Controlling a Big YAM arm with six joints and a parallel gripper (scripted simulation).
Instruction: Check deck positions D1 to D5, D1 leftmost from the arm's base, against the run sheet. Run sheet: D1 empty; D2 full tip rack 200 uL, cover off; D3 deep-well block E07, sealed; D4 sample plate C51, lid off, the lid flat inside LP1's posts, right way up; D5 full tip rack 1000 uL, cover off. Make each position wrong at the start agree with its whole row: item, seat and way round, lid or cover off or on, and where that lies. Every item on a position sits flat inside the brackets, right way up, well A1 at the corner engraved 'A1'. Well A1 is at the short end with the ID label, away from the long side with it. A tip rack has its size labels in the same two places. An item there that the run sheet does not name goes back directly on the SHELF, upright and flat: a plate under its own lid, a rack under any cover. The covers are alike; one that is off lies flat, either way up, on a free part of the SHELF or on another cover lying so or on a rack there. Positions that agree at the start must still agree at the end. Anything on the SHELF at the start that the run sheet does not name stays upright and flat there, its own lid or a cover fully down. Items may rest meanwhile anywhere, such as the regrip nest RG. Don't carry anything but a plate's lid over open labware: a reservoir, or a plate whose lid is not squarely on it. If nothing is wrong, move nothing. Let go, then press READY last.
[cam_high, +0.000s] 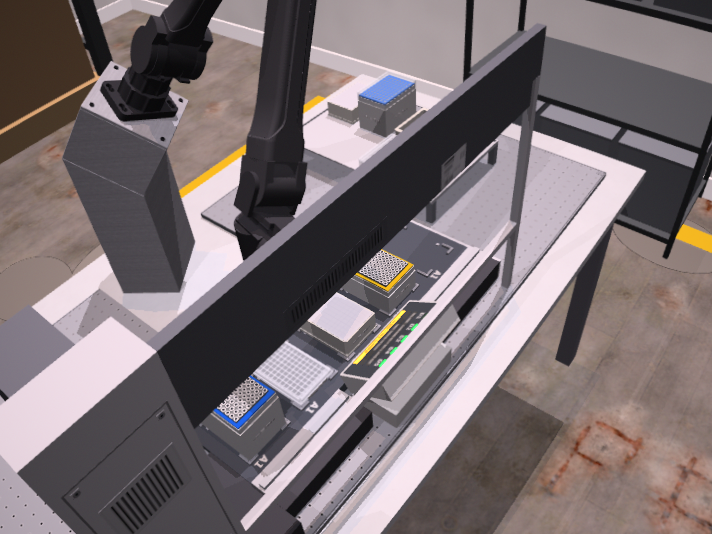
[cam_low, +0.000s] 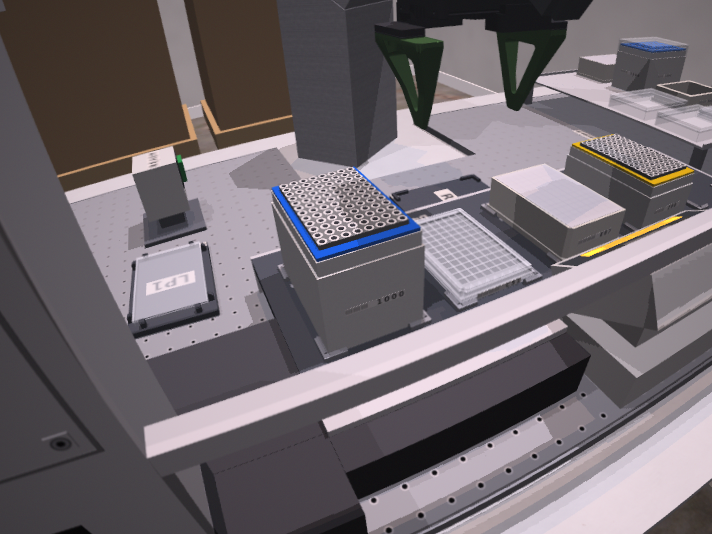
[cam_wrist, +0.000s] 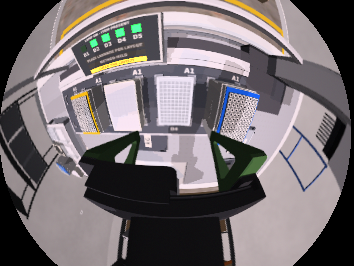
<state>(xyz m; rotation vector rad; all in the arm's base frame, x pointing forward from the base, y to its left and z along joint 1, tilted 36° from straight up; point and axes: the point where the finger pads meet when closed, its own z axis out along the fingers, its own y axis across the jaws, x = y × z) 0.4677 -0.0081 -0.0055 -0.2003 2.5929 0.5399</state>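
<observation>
Now: the yellow tip rack 25 cm to the left of my hand, 11 cm below it and 6 cm behind it. Also, from my hand: blue tip rack: 11 cm to the right, 8 cm below, 3 cm ahead; then sample plate: 15 cm below; then sealed deep-well block: 13 cm below, 12 cm to the left, 3 cm behind.
</observation>
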